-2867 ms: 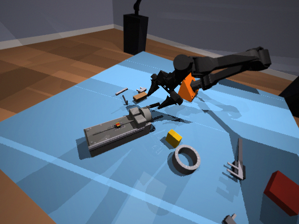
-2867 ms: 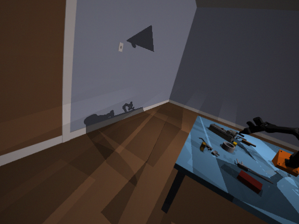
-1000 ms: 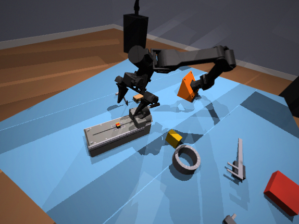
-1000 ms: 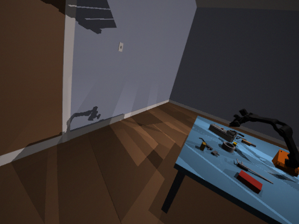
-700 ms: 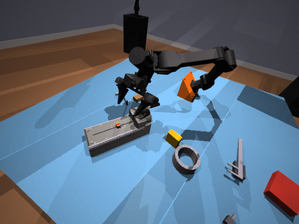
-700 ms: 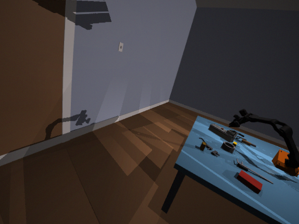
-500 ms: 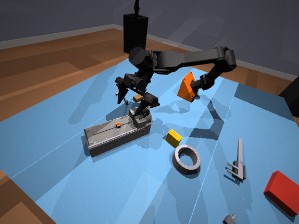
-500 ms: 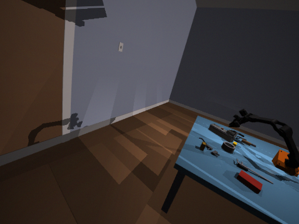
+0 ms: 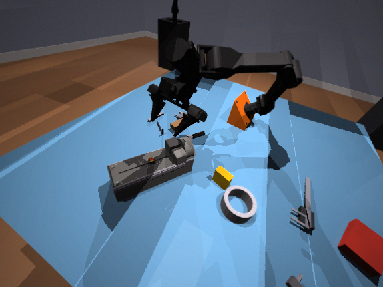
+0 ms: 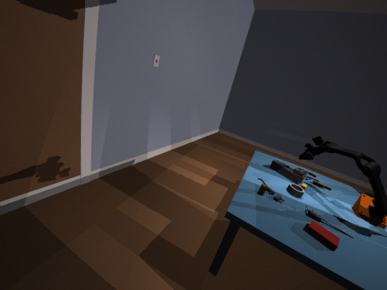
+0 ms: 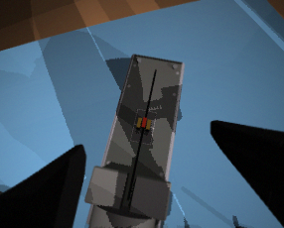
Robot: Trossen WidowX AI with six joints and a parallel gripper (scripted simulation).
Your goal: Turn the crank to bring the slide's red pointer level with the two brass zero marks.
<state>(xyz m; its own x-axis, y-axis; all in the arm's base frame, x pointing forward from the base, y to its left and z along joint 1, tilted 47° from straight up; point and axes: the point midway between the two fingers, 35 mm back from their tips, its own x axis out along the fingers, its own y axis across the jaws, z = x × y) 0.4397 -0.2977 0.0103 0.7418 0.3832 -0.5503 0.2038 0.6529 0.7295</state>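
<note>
The dark crank handle is 12 cm behind my gripper tip, 8 cm below it and 7 cm to the left of it. Also, from my gripper tip: yellow block (21 cm to the left, 16 cm below, 6 cm behind); red pointer (11 cm below, 4 cm ahead, 2 cm to the right); brown block (25 cm behind, 18 cm below, 6 cm to the right).
</note>
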